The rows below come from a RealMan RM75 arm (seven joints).
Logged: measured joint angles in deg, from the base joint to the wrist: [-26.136, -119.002, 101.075, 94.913, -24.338, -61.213, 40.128]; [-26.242, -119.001, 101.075, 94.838, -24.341, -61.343, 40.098]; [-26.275, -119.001, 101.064, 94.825, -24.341, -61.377, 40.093]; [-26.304, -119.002, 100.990, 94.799, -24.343, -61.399, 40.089]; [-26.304, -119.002, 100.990, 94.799, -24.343, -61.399, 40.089]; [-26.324, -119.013, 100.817, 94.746, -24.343, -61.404, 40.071]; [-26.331, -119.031, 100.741, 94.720, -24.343, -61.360, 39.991]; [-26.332, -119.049, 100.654, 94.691, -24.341, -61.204, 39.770]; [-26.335, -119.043, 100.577, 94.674, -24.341, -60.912, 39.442]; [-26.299, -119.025, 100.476, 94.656, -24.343, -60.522, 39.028]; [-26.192, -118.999, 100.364, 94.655, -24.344, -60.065, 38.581]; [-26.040, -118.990, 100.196, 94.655, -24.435, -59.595, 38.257]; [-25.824, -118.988, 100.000, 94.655, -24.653, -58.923, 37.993]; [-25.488, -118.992, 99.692, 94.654, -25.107, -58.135, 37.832]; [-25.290, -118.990, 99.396, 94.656, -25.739, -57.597, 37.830]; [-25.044, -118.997, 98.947, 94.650, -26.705, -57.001, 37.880]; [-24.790, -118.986, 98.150, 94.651, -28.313, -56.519, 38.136]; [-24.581, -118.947, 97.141, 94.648, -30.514, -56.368, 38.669]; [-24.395, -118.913, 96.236, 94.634, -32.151, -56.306, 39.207]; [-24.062, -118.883, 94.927, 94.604, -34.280, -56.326, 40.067]
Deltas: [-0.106, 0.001, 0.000, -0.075, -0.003, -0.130, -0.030]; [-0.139, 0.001, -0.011, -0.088, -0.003, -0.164, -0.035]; [-0.168, 0.000, -0.085, -0.114, -0.005, -0.186, -0.039]; [-0.168, 0.000, -0.085, -0.114, -0.005, -0.186, -0.039]; [-0.188, -0.011, -0.258, -0.167, -0.005, -0.191, -0.057]; [-0.195, -0.029, -0.334, -0.193, -0.005, -0.147, -0.137]; [-0.196, -0.047, -0.421, -0.222, -0.003, 0.009, -0.358]; [-0.199, -0.041, -0.498, -0.239, -0.003, 0.301, -0.686]; [-0.163, -0.023, -0.599, -0.257, -0.005, 0.691, -1.100]; [-0.056, 0.003, -0.711, -0.258, -0.006, 1.148, -1.547]; [0.096, 0.012, -0.879, -0.258, -0.097, 1.618, -1.871]; [0.312, 0.014, -1.075, -0.258, -0.315, 2.290, -2.135]; [0.648, 0.010, -1.383, -0.259, -0.769, 3.078, -2.296]; [0.846, 0.012, -1.679, -0.257, -1.401, 3.616, -2.298]; [1.092, 0.005, -2.128, -0.263, -2.367, 4.212, -2.248]; [1.346, 0.016, -2.925, -0.262, -3.975, 4.694, -1.992]; [1.555, 0.055, -3.934, -0.265, -6.176, 4.845, -1.459]; [1.741, 0.089, -4.839, -0.279, -7.813, 4.907, -0.921]; [2.074, 0.119, -6.148, -0.309, -9.942, 4.887, -0.061]
